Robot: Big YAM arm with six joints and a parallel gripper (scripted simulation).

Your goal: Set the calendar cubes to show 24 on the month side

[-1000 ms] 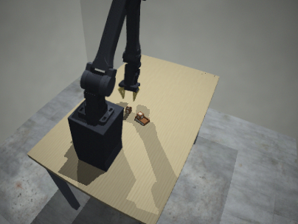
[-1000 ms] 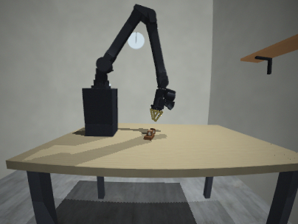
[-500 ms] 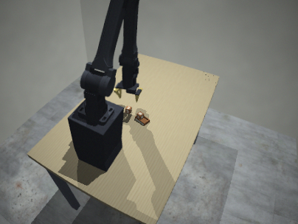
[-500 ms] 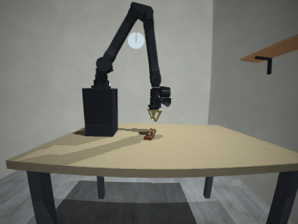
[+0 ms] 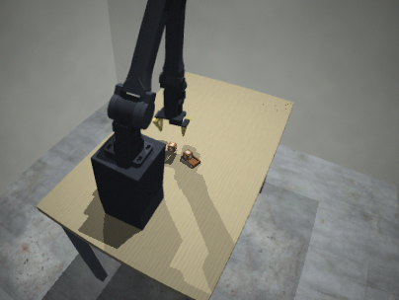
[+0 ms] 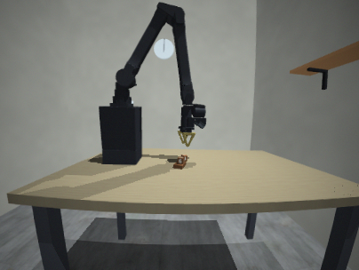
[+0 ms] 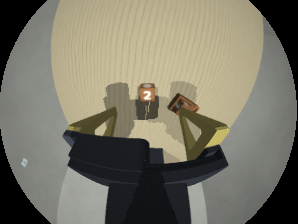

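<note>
The brown digit cube lies 8 cm below my hand. From my hand the other things lie so: brown tray (4 cm behind, 10 cm to the right, 9 cm below).
</note>
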